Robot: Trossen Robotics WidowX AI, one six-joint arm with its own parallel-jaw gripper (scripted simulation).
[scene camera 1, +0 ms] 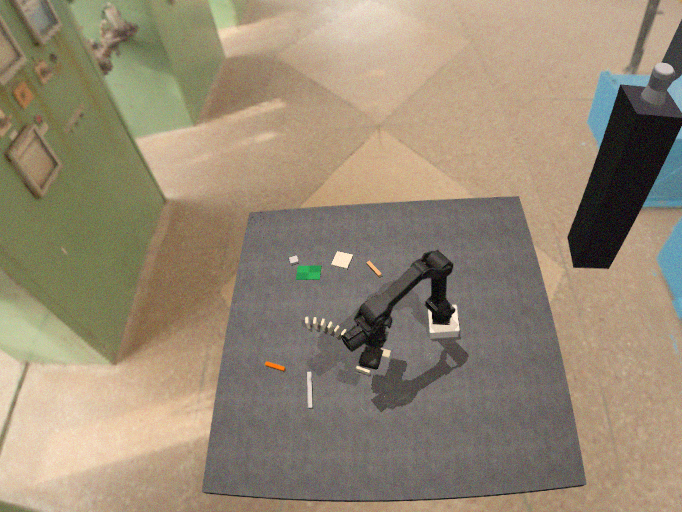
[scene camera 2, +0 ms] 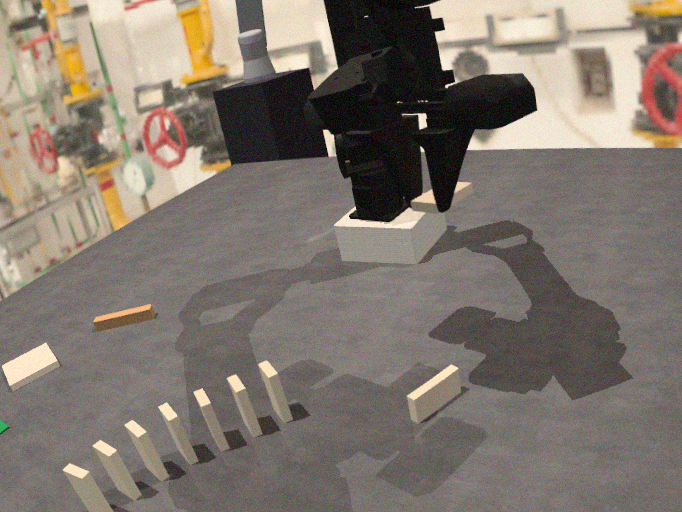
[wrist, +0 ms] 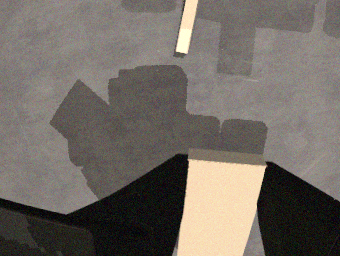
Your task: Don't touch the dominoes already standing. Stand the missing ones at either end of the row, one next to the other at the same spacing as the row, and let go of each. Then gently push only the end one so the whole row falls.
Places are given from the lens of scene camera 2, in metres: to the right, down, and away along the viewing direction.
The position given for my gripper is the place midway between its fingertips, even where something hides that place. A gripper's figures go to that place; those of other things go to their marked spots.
my gripper [scene camera 2: 430, 209]: 0.07, -0.04, 0.46
cream domino [scene camera 2: 425, 204]: 0.07, -0.04, 0.45
cream domino [scene camera 2: 427, 399]: 0.07, 0.11, 0.45
cream domino [scene camera 2: 272, 382]: -0.06, 0.10, 0.47
